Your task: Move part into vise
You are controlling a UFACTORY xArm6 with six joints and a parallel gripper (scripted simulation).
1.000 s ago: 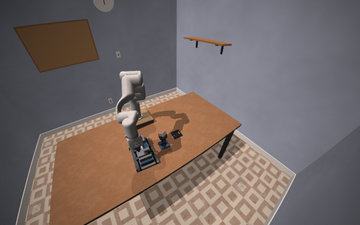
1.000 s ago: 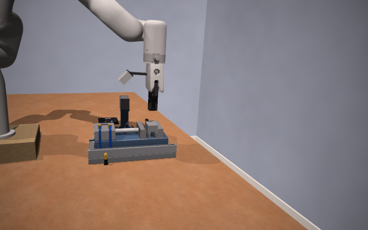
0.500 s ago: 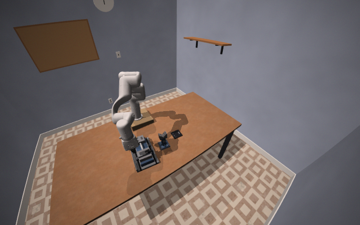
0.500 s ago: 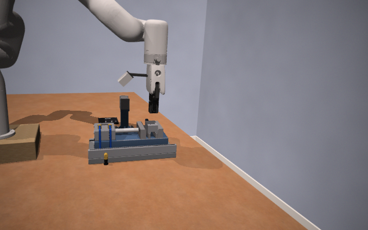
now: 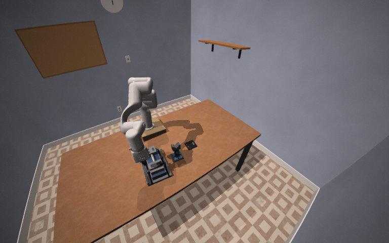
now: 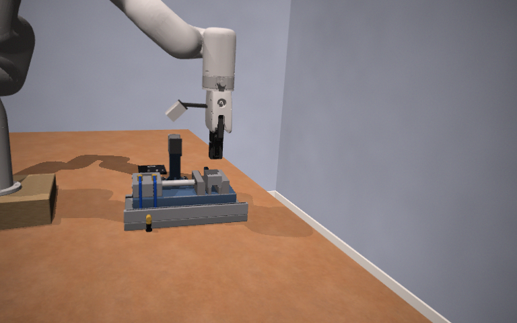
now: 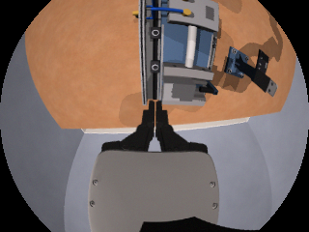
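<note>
Now: the part 90 mm below my hand, 40 mm to the left of it and 10 mm ahead of it. Round my hand: moving jaw 100 mm below, 70 mm to the left, 20 mm behind; then black work stop 110 mm to the left, 90 mm below, 10 mm ahead; then fixed jaw 100 mm below, 60 mm to the left, 40 mm ahead.
</note>
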